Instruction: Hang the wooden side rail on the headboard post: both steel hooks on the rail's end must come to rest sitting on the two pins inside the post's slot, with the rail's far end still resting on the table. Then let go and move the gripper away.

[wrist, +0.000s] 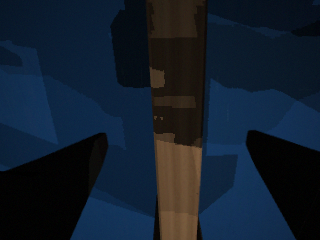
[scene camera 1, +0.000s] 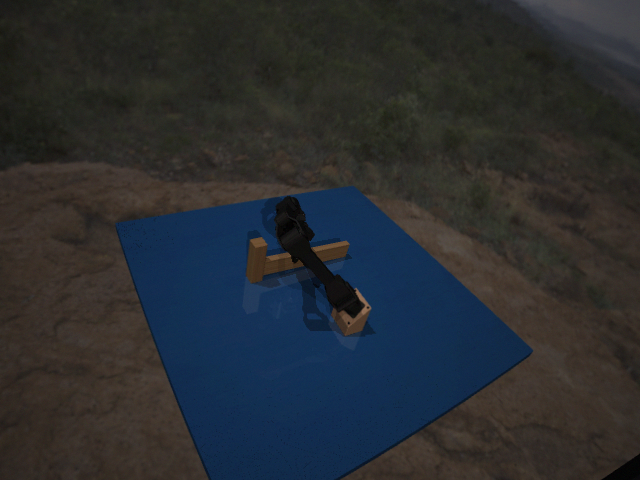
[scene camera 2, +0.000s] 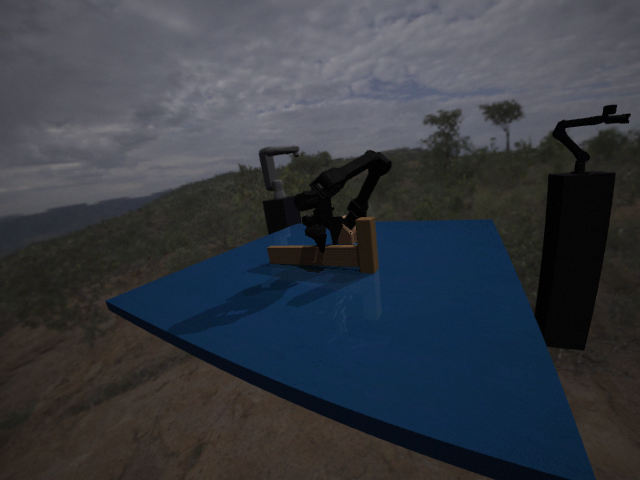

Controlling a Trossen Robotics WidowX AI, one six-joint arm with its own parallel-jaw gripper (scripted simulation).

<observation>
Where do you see a headboard post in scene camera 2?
365, 226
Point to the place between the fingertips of the gripper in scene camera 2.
328, 248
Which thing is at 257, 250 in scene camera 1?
A headboard post.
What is the gripper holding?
Nothing.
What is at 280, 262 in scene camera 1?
A wooden side rail.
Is the gripper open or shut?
Open.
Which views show the wooden side rail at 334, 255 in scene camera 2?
The wrist view, scene camera 1 and scene camera 2: all of them.
</observation>
